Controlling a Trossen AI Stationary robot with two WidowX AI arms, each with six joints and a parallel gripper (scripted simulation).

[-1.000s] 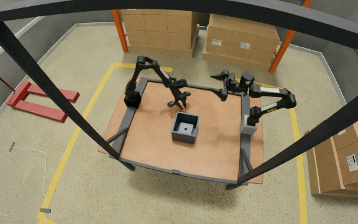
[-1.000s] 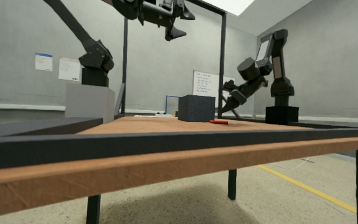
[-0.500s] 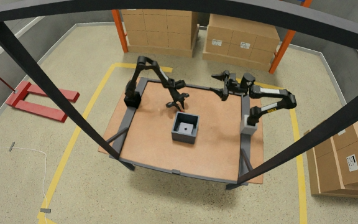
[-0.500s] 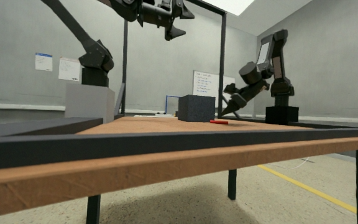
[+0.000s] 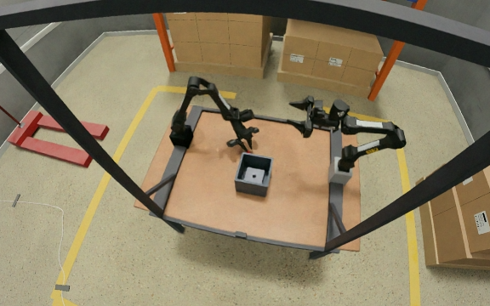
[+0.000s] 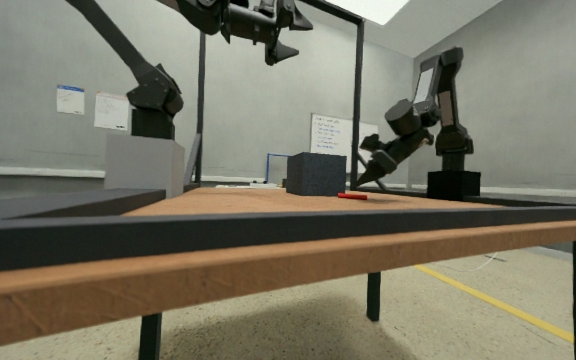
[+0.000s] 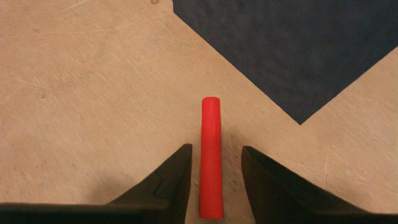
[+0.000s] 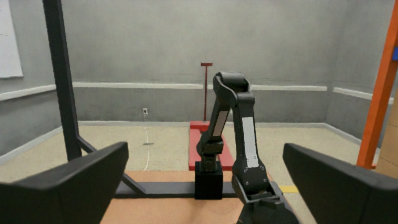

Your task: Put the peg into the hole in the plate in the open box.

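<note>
Right now my left hand is 60 mm above the red peg, 30 mm to the left of it and 20 mm past it. Also, from my left hand: dark frame rail 260 mm ahead, 60 mm below, 50 mm to the right; light plate 170 mm behind, 80 mm to the right, 20 mm below.
</note>
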